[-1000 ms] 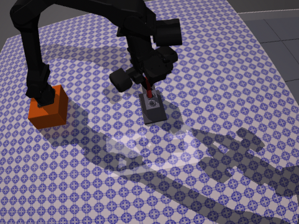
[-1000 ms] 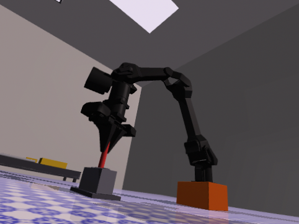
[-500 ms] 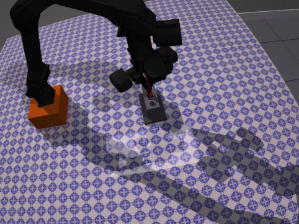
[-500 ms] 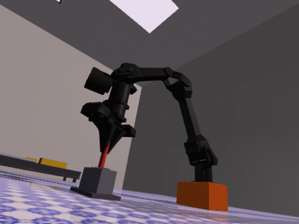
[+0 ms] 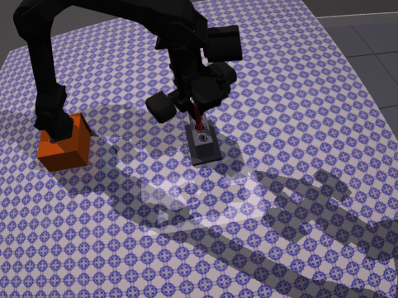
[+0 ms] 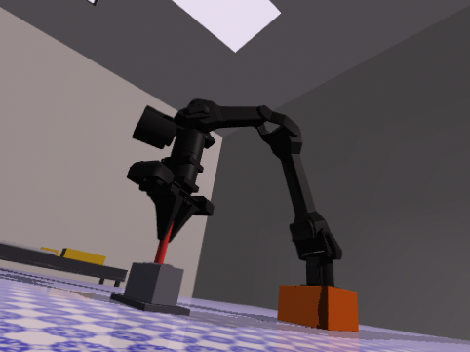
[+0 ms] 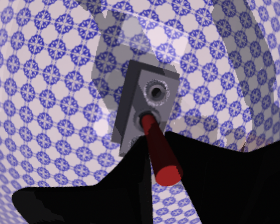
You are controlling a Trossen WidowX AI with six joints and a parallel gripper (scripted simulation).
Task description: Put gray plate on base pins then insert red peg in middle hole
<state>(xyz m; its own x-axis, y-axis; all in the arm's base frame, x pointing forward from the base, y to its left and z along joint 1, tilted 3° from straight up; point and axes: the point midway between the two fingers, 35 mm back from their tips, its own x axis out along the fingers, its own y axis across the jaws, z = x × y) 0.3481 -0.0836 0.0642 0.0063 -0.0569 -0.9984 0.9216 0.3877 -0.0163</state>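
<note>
Now: the red peg right at my gripper tip. Round my gripper tip: gray plate (5 cm below); then dark base (9 cm below).
</note>
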